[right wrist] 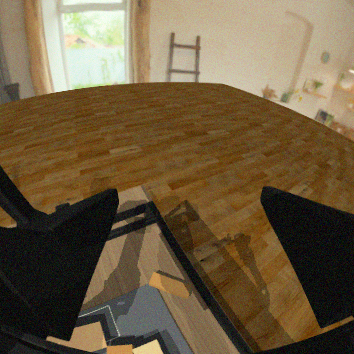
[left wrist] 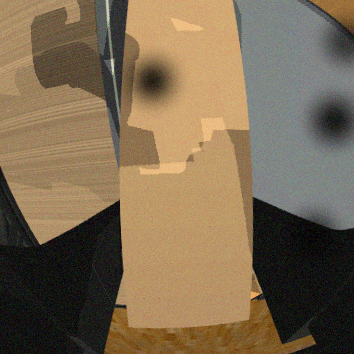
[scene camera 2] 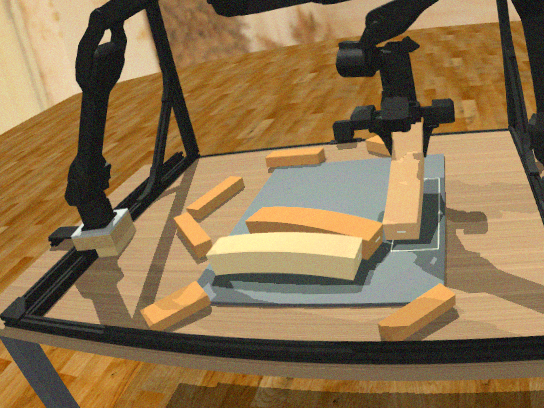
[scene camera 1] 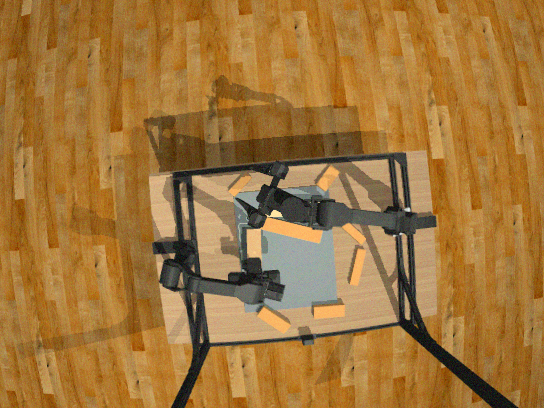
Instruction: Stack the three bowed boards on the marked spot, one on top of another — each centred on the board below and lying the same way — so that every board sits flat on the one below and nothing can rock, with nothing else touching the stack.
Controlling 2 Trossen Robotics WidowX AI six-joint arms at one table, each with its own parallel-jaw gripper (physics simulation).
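Where they show: left gripper, fingertip midpoint: (left wrist: 182, 199) (scene camera 2: 409, 157); right gripper, fingertip midpoint: (right wrist: 190, 194) (scene camera 1: 242, 182); left arm's base, link origin: (scene camera 1: 187, 252); right arm's base, link origin: (scene camera 2: 99, 222).
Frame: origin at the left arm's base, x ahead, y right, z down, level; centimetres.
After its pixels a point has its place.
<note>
My left gripper (scene camera 1: 255, 266) @[x 26.3, y 12.7, z -5.4 cm] (scene camera 2: 407, 142) @[x 26.3, y 12.7, z -5.4 cm] (left wrist: 182, 199) @[x 26.3, y 12.7, z -5.4 cm] is shut on a light tan board (scene camera 1: 254, 243) @[x 28.2, y 0.4, z -3.6 cm] (scene camera 2: 404, 185) @[x 27.6, y 3.1, z -4.5 cm] (left wrist: 185, 240) @[x 26.3, y 12.5, z -8.8 cm] (right wrist: 90, 335) @[x 28.1, y -2.7, z -2.7 cm], held lengthwise over the marked outline's (scene camera 2: 439, 215) (left wrist: 112, 75) (right wrist: 114, 320) side of the mat; the board hides part of the outline. An orange board (scene camera 1: 295, 232) @[x 44.7, y -1.1, z -3.2 cm] (scene camera 2: 310, 219) @[x 43.1, y -3.1, z -3.1 cm] lies on the mat, arched upward, one end close to the held board; whether they touch I cannot tell. A pale yellow board (scene camera 1: 275, 214) @[x 38.2, y -9.4, z -3.1 cm] (scene camera 2: 285, 256) @[x 45.3, y -12.8, z -2.7 cm] (right wrist: 149, 347) @[x 35.8, y -12.3, z -2.7 cm] lies beside it, arched upward. My right gripper (scene camera 1: 246, 184) @[x 29.9, y -20.3, z -38.1 cm] (right wrist: 190, 194) @[x 29.9, y -20.3, z -38.1 cm] is open, raised above the mat's upper-left part in scene camera 1.
Several small orange blocks (scene camera 1: 328, 178) @[x 61.9, y -20.1, z -0.1 cm] (scene camera 1: 357, 266) @[x 68.1, y 17.8, z -0.2 cm] (scene camera 1: 273, 319) @[x 30.1, y 33.3, z -0.9 cm] (scene camera 2: 295, 157) @[x 52.8, y 31.8, z -0.5 cm] (scene camera 2: 417, 312) @[x 26.3, y -24.3, z -0.1 cm] (right wrist: 170, 284) @[x 26.4, y -23.7, z -0.2 cm] lie around the grey mat (scene camera 1: 300, 270) @[x 44.5, y 15.2, z 1.4 cm] (scene camera 2: 330, 185) @[x 43.3, y 18.8, z 1.4 cm] (left wrist: 300, 155) @[x 39.5, y 13.9, z 1.4 cm]. A black frame (scene camera 1: 320, 161) @[x 60.1, y -27.6, z 0.6 cm] (scene camera 2: 300, 350) @[x 40.3, y -30.1, z 0.0 cm] runs along the table edges. The right forearm crosses above the pale board in scene camera 1.
</note>
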